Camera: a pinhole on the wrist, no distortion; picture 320 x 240 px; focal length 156.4 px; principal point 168.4 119.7 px. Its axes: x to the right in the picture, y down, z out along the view. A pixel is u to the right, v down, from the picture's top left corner.
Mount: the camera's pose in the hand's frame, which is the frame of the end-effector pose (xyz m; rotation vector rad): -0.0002 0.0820 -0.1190 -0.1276 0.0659 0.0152
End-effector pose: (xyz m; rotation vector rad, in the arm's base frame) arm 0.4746 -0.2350 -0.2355 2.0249 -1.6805 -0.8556
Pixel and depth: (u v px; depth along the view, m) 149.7 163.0 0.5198
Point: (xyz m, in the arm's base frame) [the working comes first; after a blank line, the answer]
In the camera's frame: -0.0622 0.1439 0.5198

0.0037 -0.2318 -0.3302
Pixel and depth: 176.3 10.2 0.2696
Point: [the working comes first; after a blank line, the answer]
In the camera's frame: 0.0136 -0.1888 0.2696

0.4182 -0.2369 -0.4149
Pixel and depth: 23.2 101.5 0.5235
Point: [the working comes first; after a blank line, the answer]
In the camera's frame: -0.4860 -0.0609 0.5235

0.0767 0.2256 -0.4142
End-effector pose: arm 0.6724 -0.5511 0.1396 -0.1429 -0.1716 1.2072
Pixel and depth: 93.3 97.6 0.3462
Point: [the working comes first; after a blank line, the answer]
In the camera's frame: -0.1662 -0.0489 0.3462

0.5037 -0.6539 0.3520
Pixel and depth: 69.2 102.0 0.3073
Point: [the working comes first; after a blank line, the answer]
In the camera's frame: -0.1949 -0.0348 0.3073

0.4928 -0.6809 0.3110
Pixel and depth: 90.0 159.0 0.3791
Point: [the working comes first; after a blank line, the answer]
In the camera's frame: -0.1900 0.0953 0.3791

0.3575 -0.6251 0.3367
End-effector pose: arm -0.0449 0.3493 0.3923 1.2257 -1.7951 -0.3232
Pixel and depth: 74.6 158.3 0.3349
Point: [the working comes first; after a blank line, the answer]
In the camera's frame: -0.2009 0.0827 0.3349

-0.3221 0.5416 0.3088
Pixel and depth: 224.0 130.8 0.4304
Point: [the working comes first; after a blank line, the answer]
In the camera's frame: 0.1530 0.0305 0.4304

-0.3955 0.2012 0.4346
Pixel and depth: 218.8 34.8 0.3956
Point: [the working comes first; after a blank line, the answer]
In the camera's frame: 0.1275 -0.2147 0.3956

-0.2423 0.1039 0.2640
